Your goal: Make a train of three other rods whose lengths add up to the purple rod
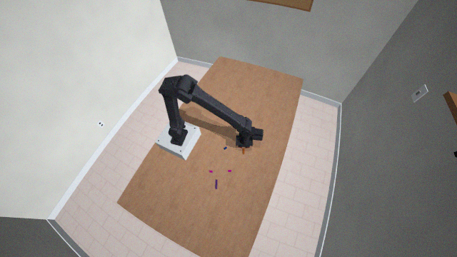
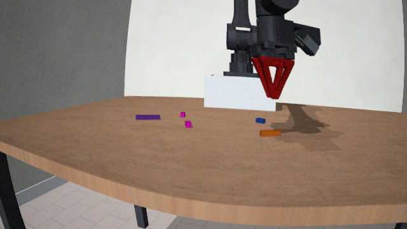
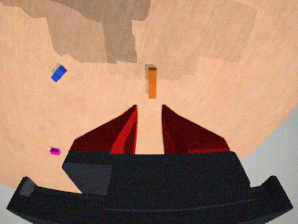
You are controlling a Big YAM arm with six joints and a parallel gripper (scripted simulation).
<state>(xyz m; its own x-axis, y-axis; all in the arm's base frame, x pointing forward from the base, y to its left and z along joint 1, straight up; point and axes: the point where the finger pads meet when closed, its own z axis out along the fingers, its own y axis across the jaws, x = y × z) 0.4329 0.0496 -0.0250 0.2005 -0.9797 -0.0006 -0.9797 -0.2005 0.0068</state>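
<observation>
The orange rod lies 70 mm below my hand. Also, from my hand: purple rod: 110 mm behind, 270 mm to the right, 70 mm below.
</observation>
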